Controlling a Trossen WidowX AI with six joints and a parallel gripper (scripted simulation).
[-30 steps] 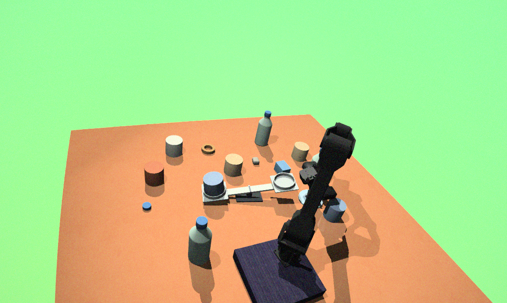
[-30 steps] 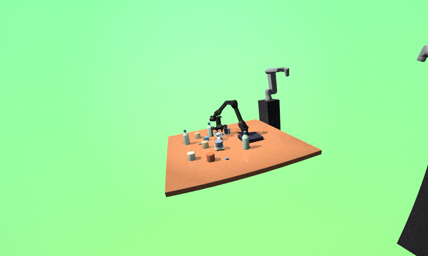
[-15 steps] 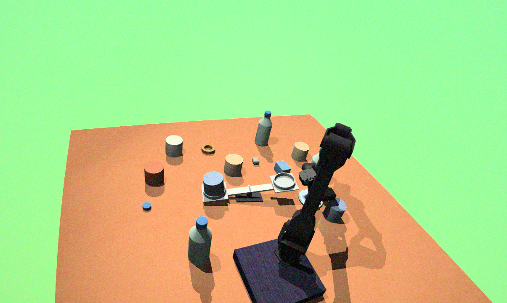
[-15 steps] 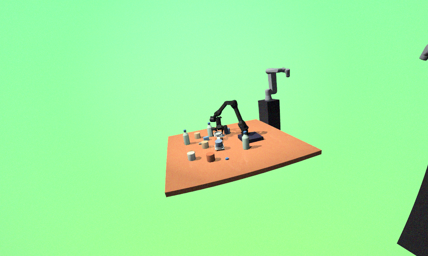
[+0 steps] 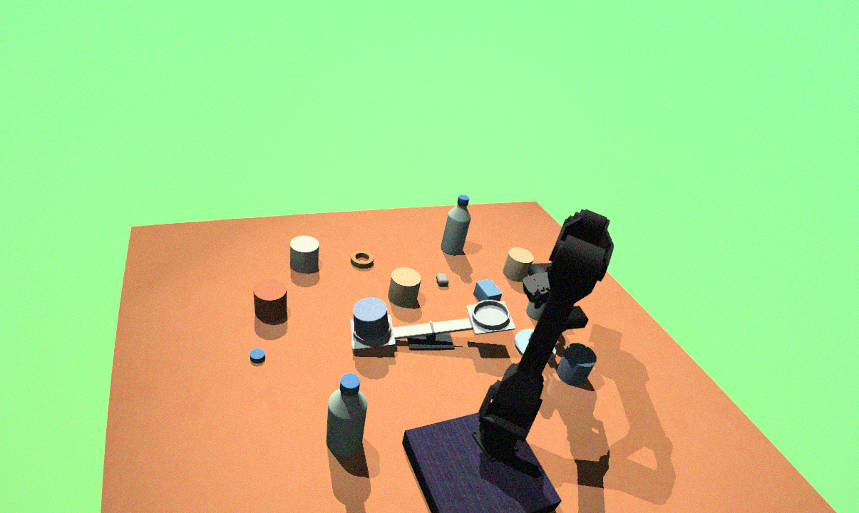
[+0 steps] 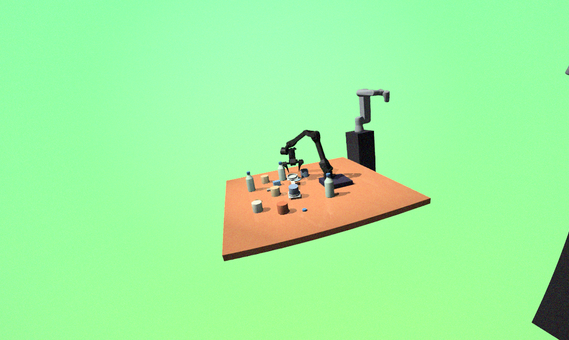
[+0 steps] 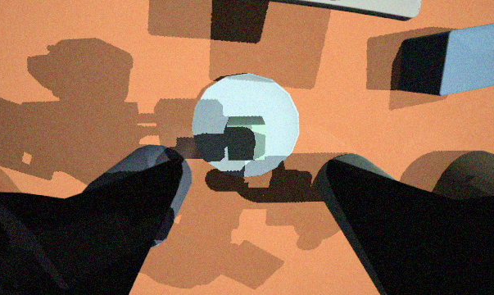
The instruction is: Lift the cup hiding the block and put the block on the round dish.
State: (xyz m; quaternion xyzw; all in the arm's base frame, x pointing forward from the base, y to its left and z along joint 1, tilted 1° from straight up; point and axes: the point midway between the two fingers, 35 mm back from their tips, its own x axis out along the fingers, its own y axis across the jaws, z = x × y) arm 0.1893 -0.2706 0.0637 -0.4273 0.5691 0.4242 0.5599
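The green block is 5 cm below my gripper tip. From my gripper tip the other things lie so: round dish 7 cm below; then balance beam 23 cm to the left, 11 cm ahead, 3 cm below; then balance 23 cm to the left, 11 cm ahead, 5 cm below.
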